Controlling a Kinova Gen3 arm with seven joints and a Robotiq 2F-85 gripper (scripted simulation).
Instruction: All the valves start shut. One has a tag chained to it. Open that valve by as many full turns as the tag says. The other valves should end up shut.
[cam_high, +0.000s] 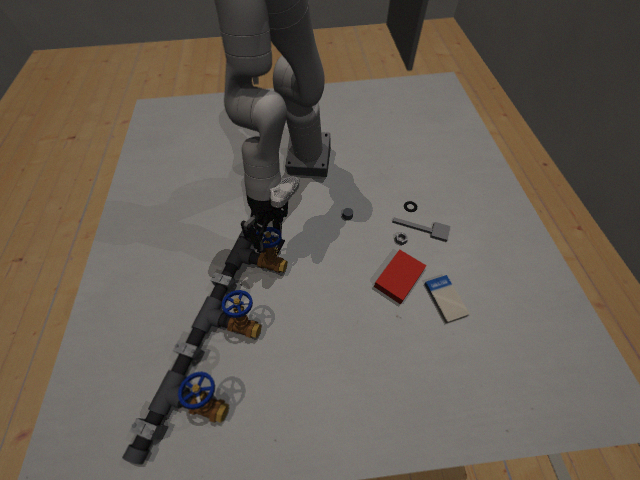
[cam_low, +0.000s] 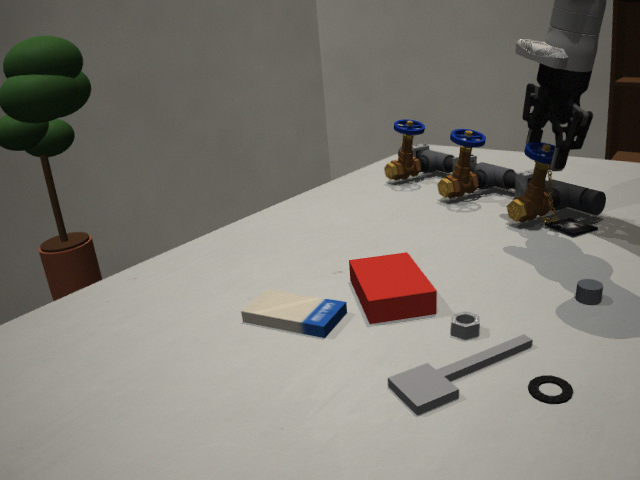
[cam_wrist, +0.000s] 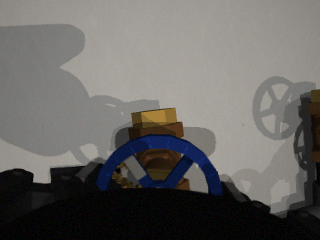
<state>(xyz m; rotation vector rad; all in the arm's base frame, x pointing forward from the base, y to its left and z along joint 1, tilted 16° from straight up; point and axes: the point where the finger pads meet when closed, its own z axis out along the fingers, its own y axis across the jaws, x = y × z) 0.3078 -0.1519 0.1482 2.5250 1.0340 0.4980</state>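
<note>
Right now my hand is 4 cm past the black tag and 12 cm above it. Also, from my hand: red block 13 cm ahead, 31 cm to the left, 11 cm below; small grey cylinder 10 cm behind, 23 cm to the left, 11 cm below; grey paddle-shaped tool 44 cm to the left, 12 cm below.
</note>
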